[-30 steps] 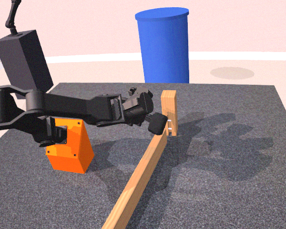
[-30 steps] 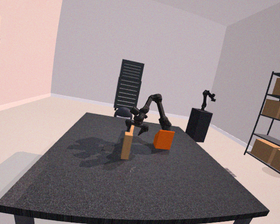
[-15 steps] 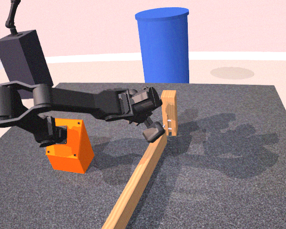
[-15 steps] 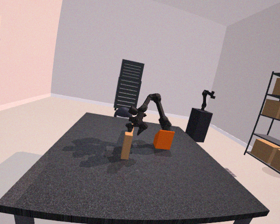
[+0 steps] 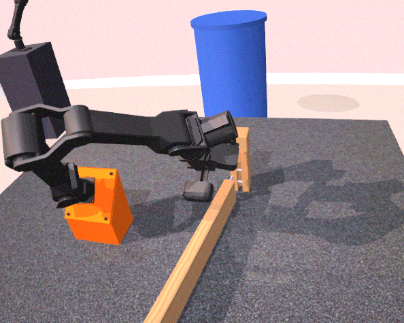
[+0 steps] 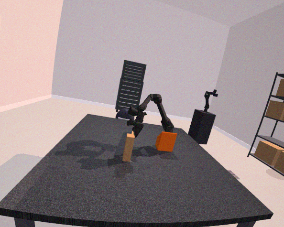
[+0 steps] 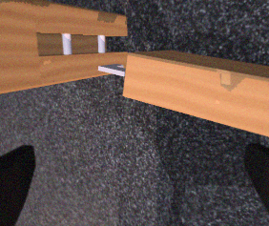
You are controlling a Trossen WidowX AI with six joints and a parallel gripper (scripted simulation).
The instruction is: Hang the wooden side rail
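The wooden headboard post lies 9 cm to the left of my gripper tip, 6 cm ahead of it and 3 cm below it.
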